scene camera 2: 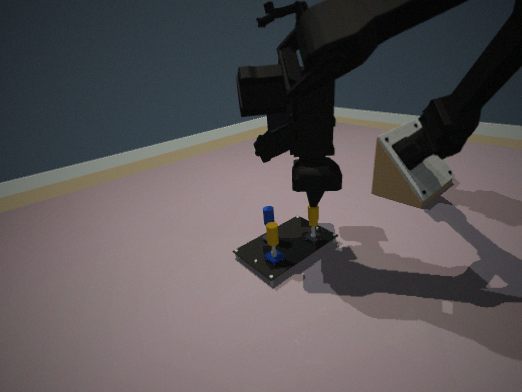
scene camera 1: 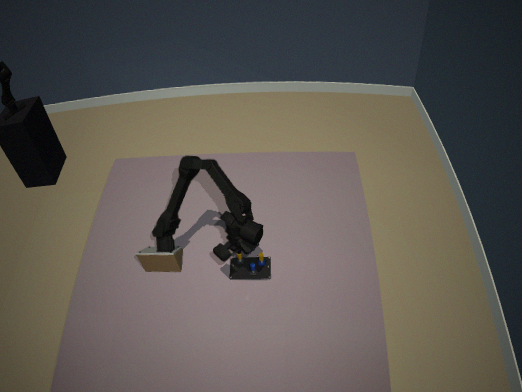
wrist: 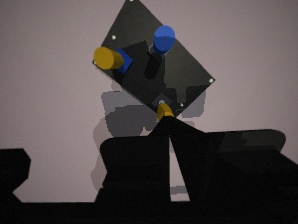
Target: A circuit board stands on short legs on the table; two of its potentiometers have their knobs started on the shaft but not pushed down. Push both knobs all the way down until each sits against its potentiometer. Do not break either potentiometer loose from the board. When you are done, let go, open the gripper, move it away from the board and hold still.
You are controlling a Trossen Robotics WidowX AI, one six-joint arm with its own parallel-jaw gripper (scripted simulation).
Scene:
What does my gripper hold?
Nothing.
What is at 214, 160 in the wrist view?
My gripper.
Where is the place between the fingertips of my gripper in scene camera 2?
313, 206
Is my gripper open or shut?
Shut.

